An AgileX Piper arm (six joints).
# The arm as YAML. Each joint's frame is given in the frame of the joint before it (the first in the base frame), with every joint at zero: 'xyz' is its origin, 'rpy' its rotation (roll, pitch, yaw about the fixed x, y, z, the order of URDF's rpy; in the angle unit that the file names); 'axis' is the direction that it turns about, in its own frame. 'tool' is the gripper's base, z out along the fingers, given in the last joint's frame.
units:
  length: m
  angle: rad
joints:
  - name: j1
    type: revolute
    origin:
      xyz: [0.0, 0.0, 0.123]
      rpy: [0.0, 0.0, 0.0]
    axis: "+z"
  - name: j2
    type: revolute
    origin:
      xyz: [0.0, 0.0, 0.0]
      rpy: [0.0, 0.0, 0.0]
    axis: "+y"
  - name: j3
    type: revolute
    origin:
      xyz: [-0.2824, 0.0, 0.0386]
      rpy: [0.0, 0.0, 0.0]
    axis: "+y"
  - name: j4
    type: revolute
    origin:
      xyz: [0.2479, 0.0, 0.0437]
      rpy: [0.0, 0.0, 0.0]
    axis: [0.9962, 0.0, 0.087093]
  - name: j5
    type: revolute
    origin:
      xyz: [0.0, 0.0, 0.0]
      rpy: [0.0, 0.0, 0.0]
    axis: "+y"
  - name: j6
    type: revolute
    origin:
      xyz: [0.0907, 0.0, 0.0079]
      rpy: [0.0, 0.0, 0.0]
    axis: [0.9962, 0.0, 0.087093]
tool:
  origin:
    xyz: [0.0, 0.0, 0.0]
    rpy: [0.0, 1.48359, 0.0]
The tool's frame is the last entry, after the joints.
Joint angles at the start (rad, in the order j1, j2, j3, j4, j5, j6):
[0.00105 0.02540 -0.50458 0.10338 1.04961 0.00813]
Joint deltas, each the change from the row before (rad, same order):
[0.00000 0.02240 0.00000 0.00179 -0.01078 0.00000]
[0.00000 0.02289 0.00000 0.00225 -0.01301 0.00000]
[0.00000 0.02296 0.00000 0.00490 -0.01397 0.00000]
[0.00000 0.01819 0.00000 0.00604 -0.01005 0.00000]
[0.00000 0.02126 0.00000 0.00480 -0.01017 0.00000]
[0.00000 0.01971 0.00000 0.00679 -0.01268 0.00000]
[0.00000 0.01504 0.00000 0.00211 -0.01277 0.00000]
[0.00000 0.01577 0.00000 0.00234 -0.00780 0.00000]
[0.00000 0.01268 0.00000 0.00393 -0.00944 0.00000]
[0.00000 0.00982 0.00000 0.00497 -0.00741 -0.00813]
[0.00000 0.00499 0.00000 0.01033 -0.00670 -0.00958]
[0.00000 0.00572 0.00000 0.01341 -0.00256 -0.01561]
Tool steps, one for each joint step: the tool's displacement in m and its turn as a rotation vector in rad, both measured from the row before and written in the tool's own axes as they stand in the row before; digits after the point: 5 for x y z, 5 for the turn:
[-0.00261 -0.00004 0.00313 -0.00028 0.01150 0.00292]
[-0.00281 -0.00001 0.00324 -0.00061 0.00976 0.00324]
[-0.00286 0.00019 0.00330 -0.00278 0.00887 0.00471]
[-0.00214 0.00030 0.00264 -0.00392 0.00805 0.00500]
[-0.00233 0.00016 0.00313 -0.00255 0.01096 0.00476]
[-0.00243 0.00031 0.00293 -0.00423 0.00691 0.00583]
[-0.00211 0.00000 0.00226 -0.00062 0.00215 0.00281]
[-0.00168 0.00000 0.00240 -0.00066 0.00784 0.00306]
[-0.00162 0.00015 0.00194 -0.00218 0.00314 0.00368]
[-0.00125 0.00025 0.00152 -0.00321 0.00233 -0.00410]
[-0.00090 0.00069 0.00077 -0.00789 -0.00180 -0.00288]
[-0.00058 0.00089 0.00089 -0.01029 0.00291 -0.00690]

